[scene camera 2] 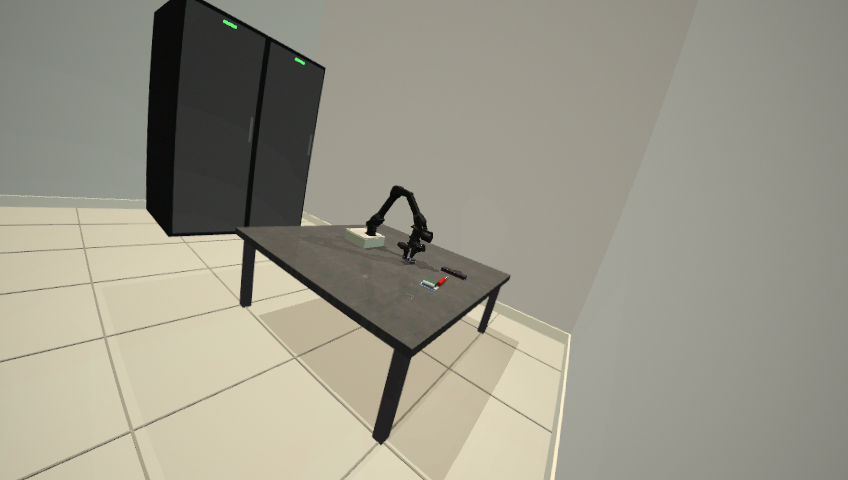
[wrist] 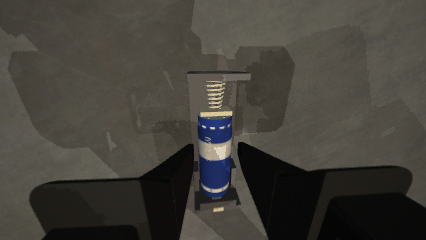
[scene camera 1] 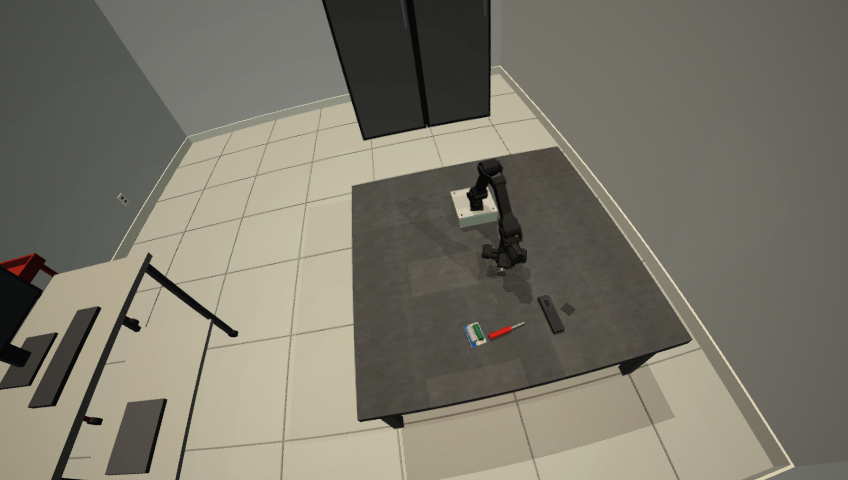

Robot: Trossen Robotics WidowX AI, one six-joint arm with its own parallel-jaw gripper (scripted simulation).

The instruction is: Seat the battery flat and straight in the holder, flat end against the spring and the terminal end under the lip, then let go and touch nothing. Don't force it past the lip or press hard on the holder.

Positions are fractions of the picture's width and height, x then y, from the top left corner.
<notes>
In view: the gripper (wrist: 0.51,0.62) and a battery (wrist: 0.50,0.55).
</notes>
